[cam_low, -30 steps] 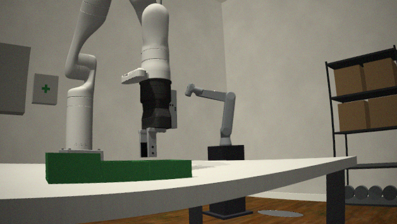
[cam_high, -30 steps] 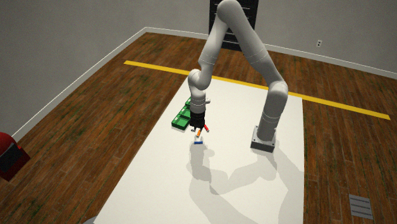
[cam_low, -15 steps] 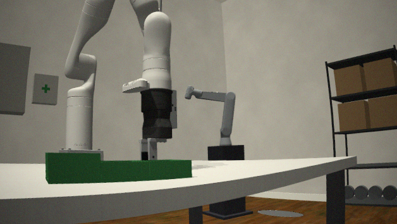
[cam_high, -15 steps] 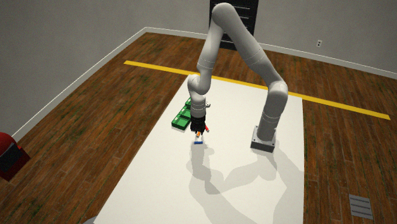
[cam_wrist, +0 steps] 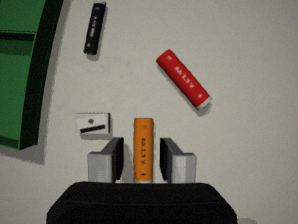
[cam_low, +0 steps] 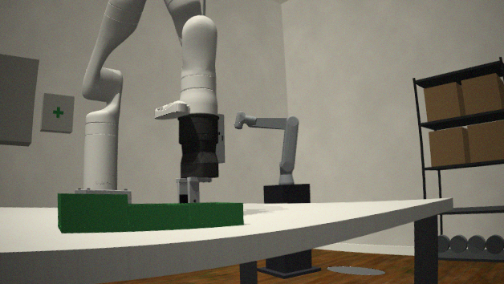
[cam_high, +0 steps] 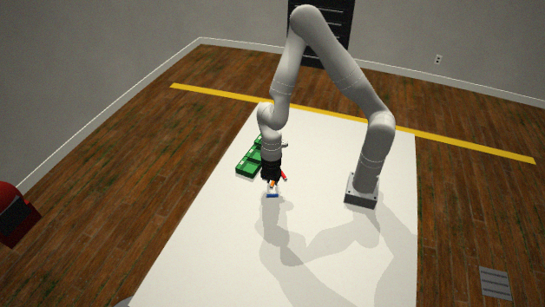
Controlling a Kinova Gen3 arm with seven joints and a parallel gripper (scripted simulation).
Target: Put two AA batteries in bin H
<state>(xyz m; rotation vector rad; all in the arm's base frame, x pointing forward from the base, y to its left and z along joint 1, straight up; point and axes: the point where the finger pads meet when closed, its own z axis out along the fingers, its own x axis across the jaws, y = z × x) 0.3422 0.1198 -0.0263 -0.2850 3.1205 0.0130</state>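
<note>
My hand is 20 mm above the orange AA battery. Also, from my hand: red battery 20 mm behind, 60 mm to the right, 20 mm below; pale piece 40 mm ahead, 10 mm to the right, 20 mm below; blue battery 30 mm behind, 60 mm to the left, 20 mm below.
</note>
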